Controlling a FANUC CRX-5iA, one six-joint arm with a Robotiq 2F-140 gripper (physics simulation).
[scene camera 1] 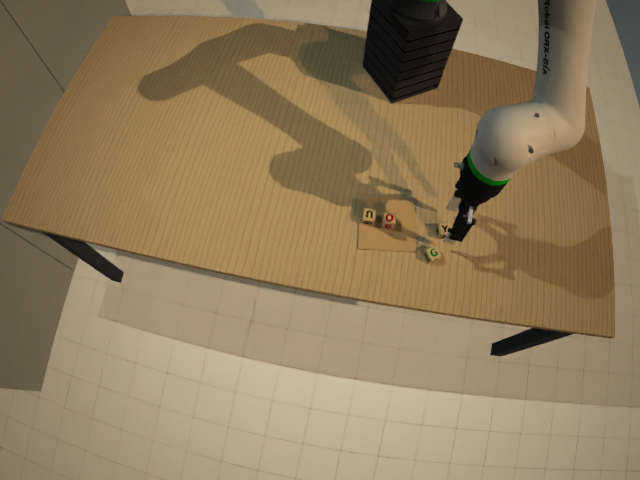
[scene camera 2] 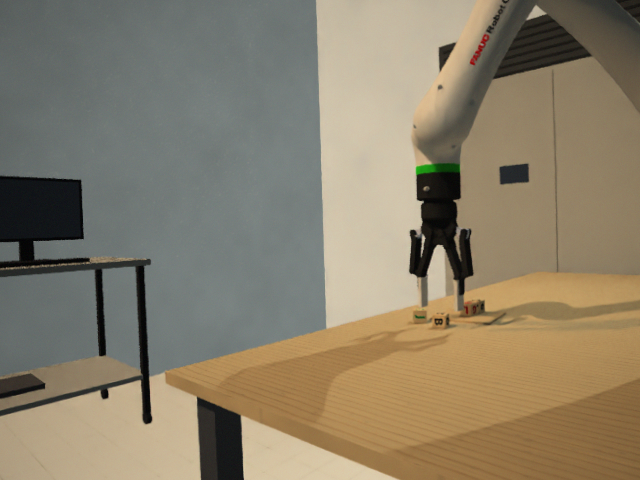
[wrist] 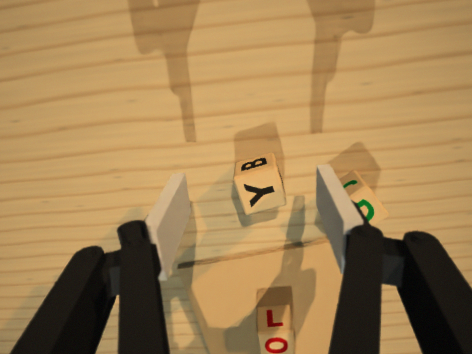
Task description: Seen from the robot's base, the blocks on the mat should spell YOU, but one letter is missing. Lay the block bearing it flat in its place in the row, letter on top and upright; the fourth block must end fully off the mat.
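The Y block [scene camera 1: 443,228] [scene camera 2: 440,320] [wrist: 260,191] lies off the mat [scene camera 1: 382,242] [scene camera 2: 485,321] [wrist: 225,285], letter Y up, with a B on one side. My gripper [scene camera 1: 450,222] [scene camera 2: 440,308] [wrist: 251,189] is open and partly narrowed. It points down; in the wrist view the Y block shows between its fingers, and in scene camera 2 the fingertips hang a little above block height. The red O block [scene camera 1: 388,220] [scene camera 2: 469,308] [wrist: 276,345] and the black U block [scene camera 1: 368,215] [scene camera 2: 481,305] stand side by side on the mat.
The green G block [scene camera 1: 433,253] [scene camera 2: 419,316] [wrist: 378,210] lies off the mat near the Y block, turned askew. In the wrist view one finger partly covers it. The dark robot pedestal [scene camera 1: 410,56] stands at the back of the wooden table [scene camera 1: 206,170] [scene camera 2: 361,397].
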